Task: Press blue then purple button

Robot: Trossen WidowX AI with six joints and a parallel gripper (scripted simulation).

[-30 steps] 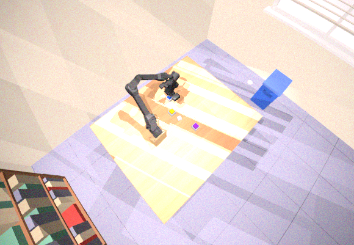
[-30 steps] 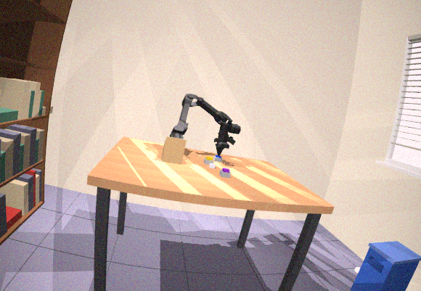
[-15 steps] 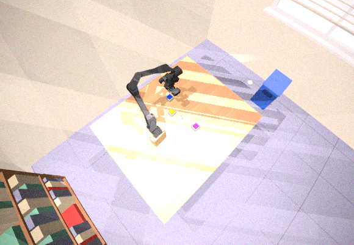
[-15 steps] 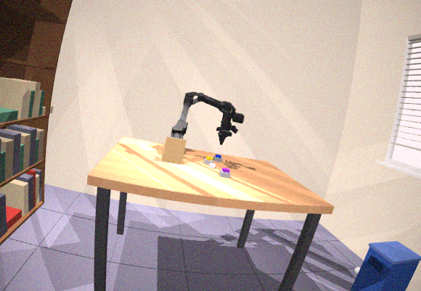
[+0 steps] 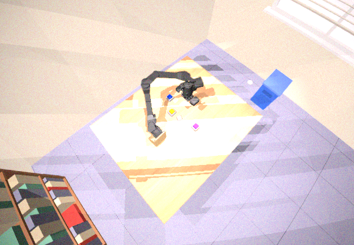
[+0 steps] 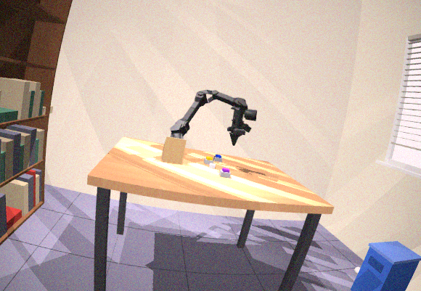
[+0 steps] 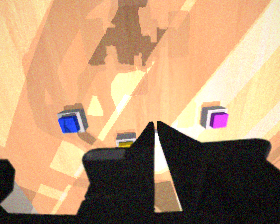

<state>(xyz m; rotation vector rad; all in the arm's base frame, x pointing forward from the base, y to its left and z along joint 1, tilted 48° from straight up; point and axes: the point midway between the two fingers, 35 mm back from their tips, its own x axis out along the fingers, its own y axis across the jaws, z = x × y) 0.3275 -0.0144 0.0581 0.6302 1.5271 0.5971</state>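
The purple button lies 16 cm to the right of my gripper tip, 11 cm below it and 6 cm behind it. From my gripper tip the other things lie so: blue button (16 cm to the left, 11 cm below, 3 cm behind); then yellow button (11 cm below, 11 cm behind, 5 cm to the left); then small white block (13 cm below, 10 cm behind, 2 cm to the right).
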